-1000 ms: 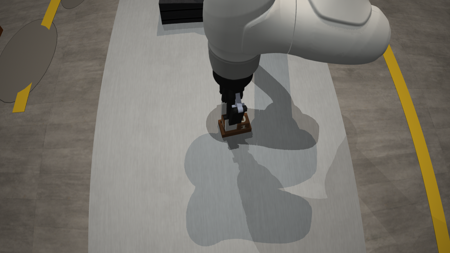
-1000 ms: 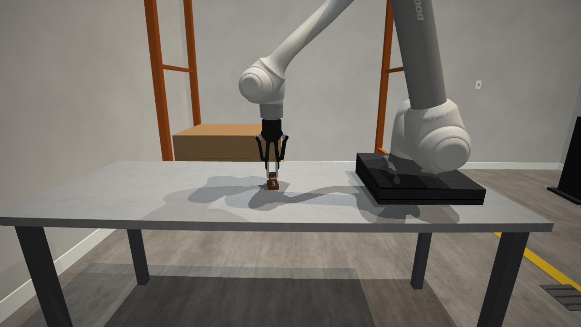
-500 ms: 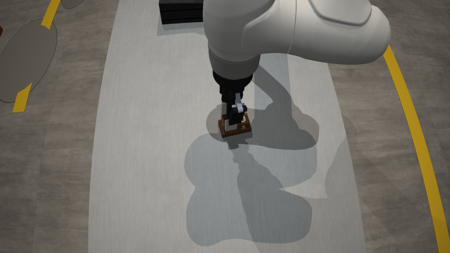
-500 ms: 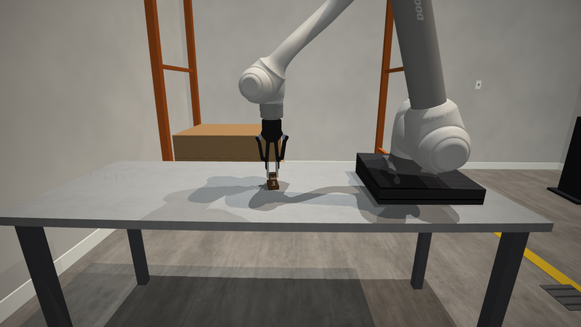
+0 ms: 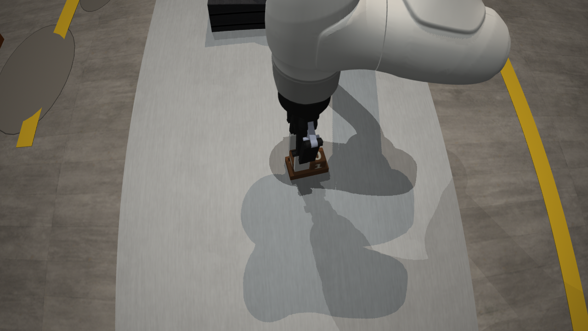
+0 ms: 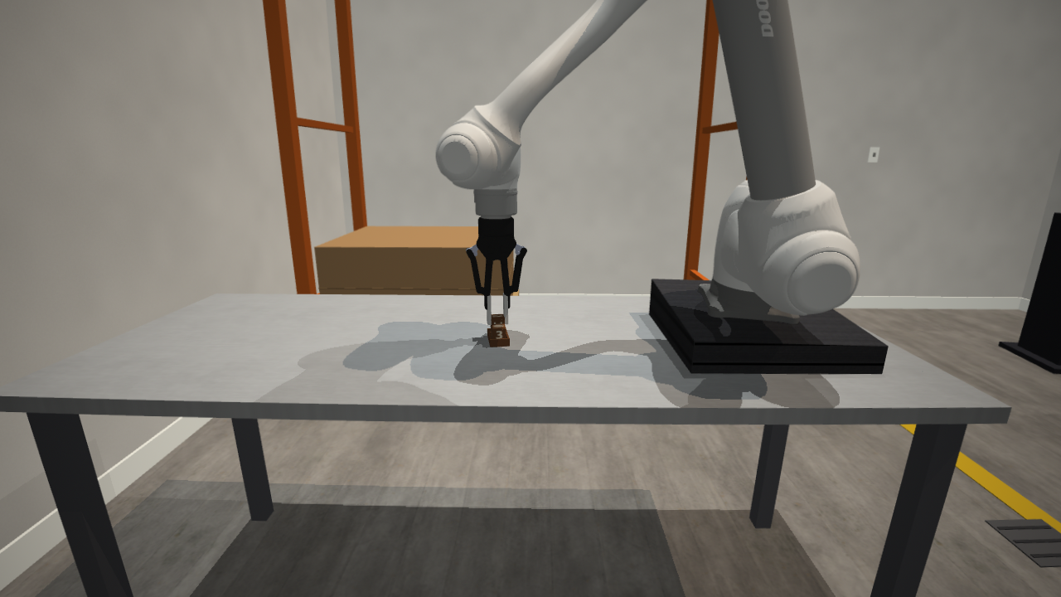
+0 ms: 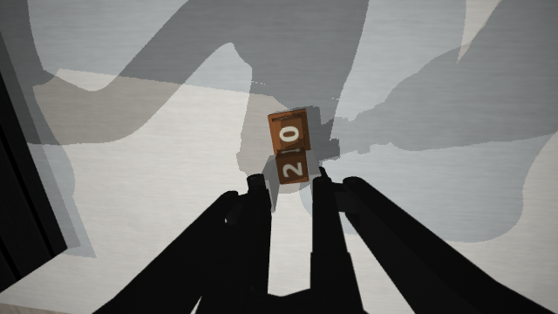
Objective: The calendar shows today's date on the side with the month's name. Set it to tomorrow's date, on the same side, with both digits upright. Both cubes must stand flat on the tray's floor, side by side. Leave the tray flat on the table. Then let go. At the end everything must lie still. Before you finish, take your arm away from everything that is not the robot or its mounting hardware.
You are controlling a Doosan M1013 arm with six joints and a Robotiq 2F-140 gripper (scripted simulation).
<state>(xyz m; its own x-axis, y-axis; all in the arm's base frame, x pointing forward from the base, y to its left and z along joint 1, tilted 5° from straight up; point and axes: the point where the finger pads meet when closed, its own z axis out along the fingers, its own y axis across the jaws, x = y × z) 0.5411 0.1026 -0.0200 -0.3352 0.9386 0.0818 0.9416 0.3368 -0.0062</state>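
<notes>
Right now my hand is 60 mm above the brown calendar tray, 20 mm to the right of it and 10 mm past it.
</notes>
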